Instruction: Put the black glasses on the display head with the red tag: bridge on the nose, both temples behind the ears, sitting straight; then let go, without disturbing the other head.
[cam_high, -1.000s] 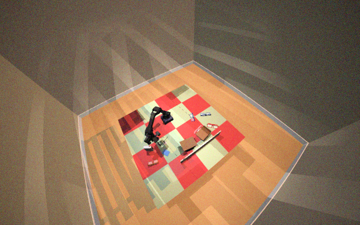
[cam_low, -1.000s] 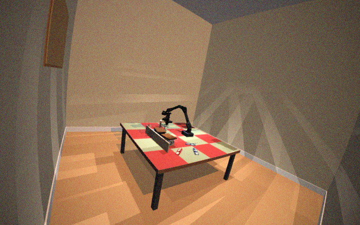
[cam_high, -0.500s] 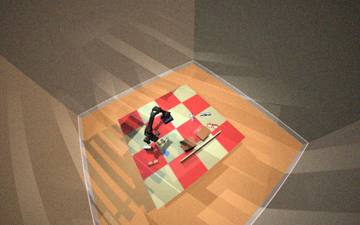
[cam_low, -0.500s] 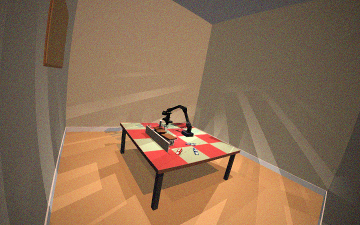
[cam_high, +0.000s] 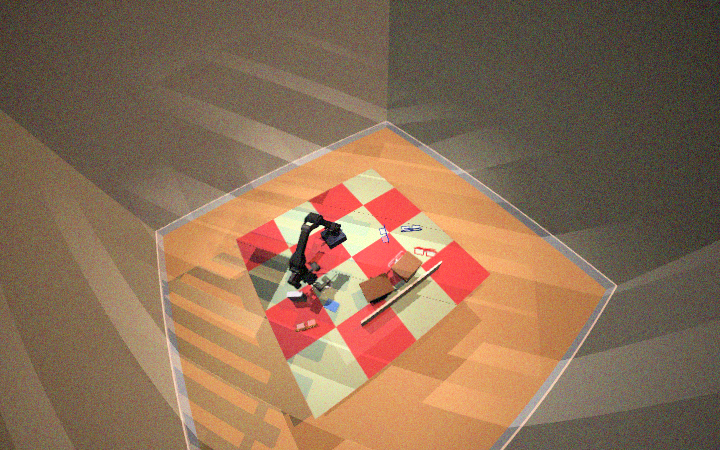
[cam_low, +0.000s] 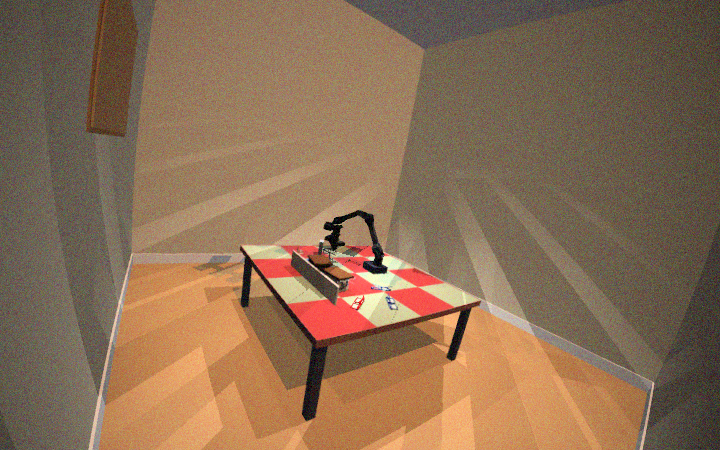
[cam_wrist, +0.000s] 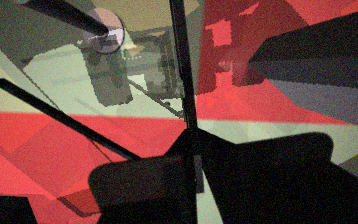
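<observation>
My gripper tip is 200 mm short of the blue square, 20 mm to the right of it and 60 mm above it. Also, from my gripper tip: long pale board: 430 mm ahead, 380 mm to the left; grey object: 40 mm ahead, 120 mm to the right.
</observation>
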